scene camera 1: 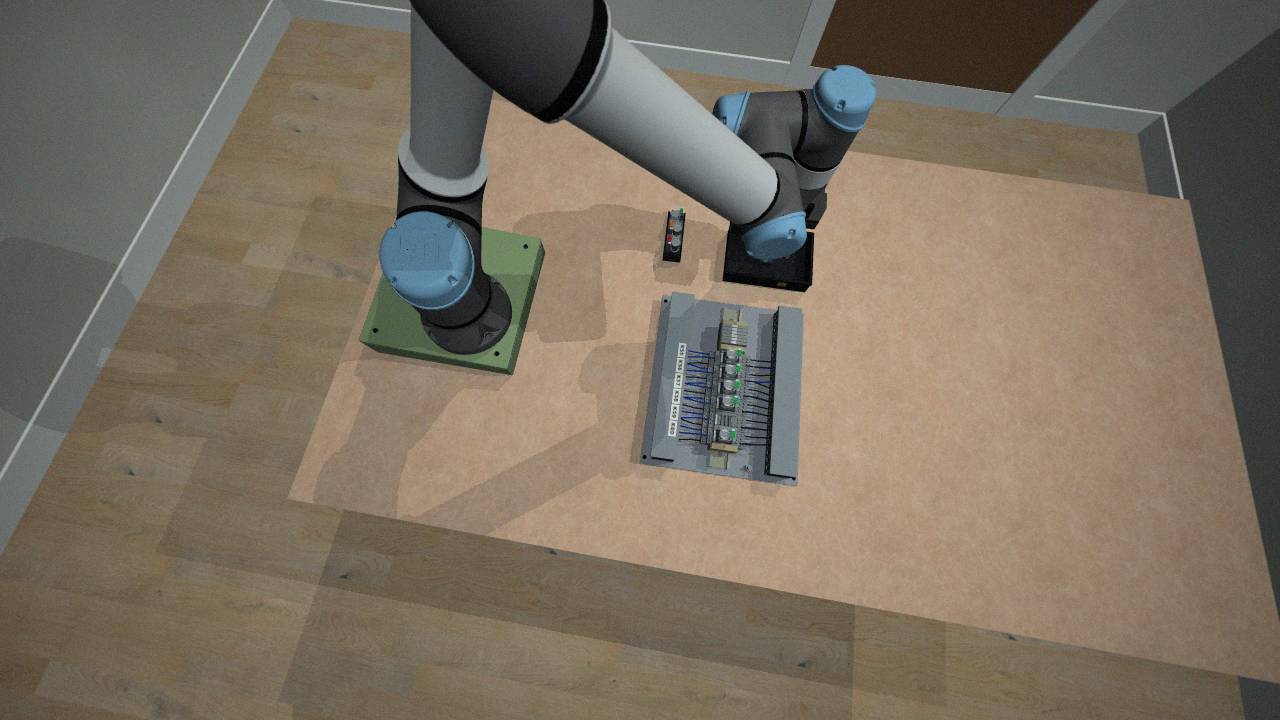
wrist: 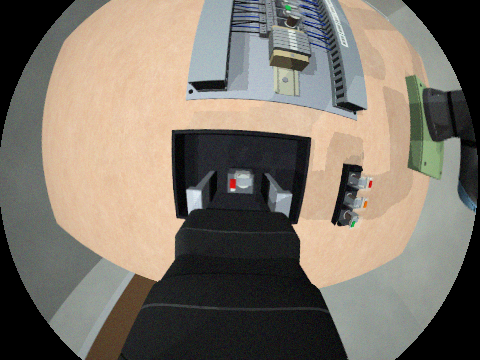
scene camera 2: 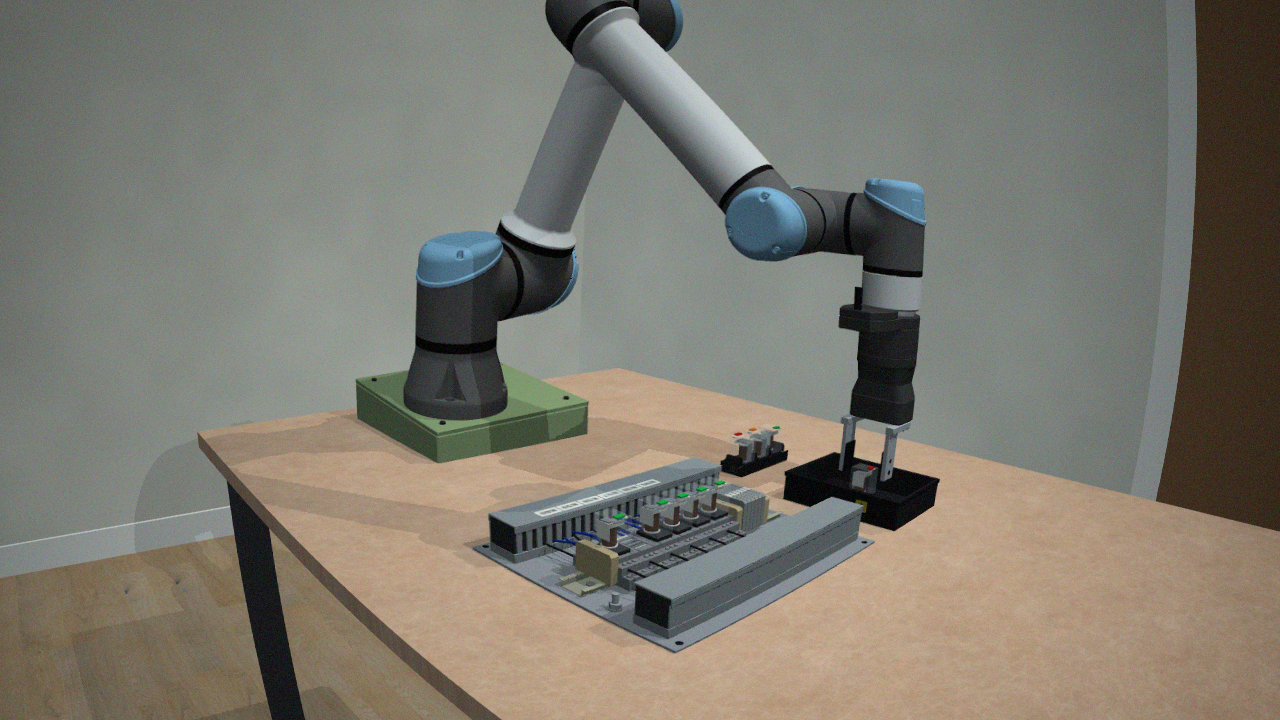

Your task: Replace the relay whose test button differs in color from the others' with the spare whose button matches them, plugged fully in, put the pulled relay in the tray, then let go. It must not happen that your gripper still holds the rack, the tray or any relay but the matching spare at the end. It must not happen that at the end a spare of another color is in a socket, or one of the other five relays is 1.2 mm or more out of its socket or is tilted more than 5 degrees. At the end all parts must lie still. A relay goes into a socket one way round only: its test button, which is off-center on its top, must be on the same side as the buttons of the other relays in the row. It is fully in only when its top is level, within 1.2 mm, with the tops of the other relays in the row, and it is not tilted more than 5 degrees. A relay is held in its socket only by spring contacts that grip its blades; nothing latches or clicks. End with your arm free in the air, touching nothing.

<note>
In view: my gripper (scene camera 2: 865, 473) and a tray (scene camera 2: 913, 493).
The tray is seen too in scene camera 1 (scene camera 1: 795, 273) and in the wrist view (wrist: 193, 156). My gripper shows as well in the wrist view (wrist: 239, 181).
</note>
